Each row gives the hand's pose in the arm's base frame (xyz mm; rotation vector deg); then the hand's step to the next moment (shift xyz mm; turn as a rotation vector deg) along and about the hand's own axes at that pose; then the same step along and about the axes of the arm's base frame.
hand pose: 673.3 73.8 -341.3 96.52 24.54 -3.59
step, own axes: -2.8 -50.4 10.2 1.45 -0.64 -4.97
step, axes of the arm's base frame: -16.4 -5.6 -48.5 0.14 5.21 -0.19
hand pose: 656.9 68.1 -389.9 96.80 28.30 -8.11
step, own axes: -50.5 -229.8 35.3 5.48 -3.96 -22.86
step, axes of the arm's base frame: -130.4 -23.2 -197.6 -0.83 23.79 -1.36
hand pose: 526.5 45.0 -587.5 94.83 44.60 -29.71
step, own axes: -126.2 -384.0 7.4 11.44 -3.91 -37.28
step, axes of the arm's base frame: -365.6 5.1 -172.5 2.20 39.06 -2.25
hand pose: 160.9 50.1 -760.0 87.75 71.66 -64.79
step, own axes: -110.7 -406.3 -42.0 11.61 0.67 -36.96
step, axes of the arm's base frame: -405.8 76.6 92.4 6.70 38.10 -2.21
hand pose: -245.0 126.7 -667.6 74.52 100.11 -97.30
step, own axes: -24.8 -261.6 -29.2 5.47 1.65 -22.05
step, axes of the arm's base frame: -188.0 59.4 176.1 5.73 22.03 -0.89
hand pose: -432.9 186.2 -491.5 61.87 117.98 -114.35
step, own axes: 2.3 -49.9 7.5 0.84 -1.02 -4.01
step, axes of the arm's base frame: -30.9 -1.0 40.0 0.47 4.07 1.04
